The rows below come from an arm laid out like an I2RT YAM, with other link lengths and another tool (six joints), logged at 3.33 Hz.
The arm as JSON. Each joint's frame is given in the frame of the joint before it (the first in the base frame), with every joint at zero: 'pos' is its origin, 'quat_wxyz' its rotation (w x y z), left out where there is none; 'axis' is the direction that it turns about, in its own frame. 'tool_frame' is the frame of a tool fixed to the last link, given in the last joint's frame.
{
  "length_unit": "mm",
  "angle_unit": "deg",
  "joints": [
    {
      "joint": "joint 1",
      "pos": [
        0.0,
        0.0,
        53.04
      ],
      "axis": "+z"
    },
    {
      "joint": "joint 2",
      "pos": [
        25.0,
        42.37,
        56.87
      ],
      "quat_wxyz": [
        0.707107,
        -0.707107,
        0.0,
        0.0
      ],
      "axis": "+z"
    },
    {
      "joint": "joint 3",
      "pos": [
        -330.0,
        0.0,
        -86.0
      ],
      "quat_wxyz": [
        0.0,
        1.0,
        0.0,
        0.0
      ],
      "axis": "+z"
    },
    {
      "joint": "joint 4",
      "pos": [
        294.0,
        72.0,
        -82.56
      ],
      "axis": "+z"
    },
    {
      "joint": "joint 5",
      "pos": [
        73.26,
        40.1,
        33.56
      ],
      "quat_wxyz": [
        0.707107,
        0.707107,
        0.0,
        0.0
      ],
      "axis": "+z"
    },
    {
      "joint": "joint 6",
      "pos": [
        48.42,
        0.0,
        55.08
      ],
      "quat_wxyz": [
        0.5,
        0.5,
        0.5,
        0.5
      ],
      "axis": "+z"
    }
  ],
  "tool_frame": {
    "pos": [
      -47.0,
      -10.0,
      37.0
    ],
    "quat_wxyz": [
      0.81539,
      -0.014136,
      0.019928,
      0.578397
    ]
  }
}
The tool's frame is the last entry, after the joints.
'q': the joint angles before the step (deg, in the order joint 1, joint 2, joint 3, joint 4, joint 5, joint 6). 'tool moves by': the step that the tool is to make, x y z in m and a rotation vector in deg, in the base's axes. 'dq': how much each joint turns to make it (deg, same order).
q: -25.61, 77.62, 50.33, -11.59, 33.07, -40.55
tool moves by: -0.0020, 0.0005, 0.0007, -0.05, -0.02, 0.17
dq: -0.11, -0.45, -0.24, -0.04, -0.19, -0.24
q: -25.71, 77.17, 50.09, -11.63, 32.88, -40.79
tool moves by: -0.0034, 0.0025, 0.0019, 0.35, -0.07, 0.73
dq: -0.09, -0.89, -0.27, -0.55, -0.85, -0.29
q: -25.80, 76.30, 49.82, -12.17, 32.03, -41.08
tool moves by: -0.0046, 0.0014, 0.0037, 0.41, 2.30, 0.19
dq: -0.01, -0.26, 1.24, -3.36, 0.25, -0.73
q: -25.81, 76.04, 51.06, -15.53, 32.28, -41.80
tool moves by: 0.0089, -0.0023, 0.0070, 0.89, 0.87, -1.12
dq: 0.44, 2.09, 3.46, -3.41, 0.88, 1.61
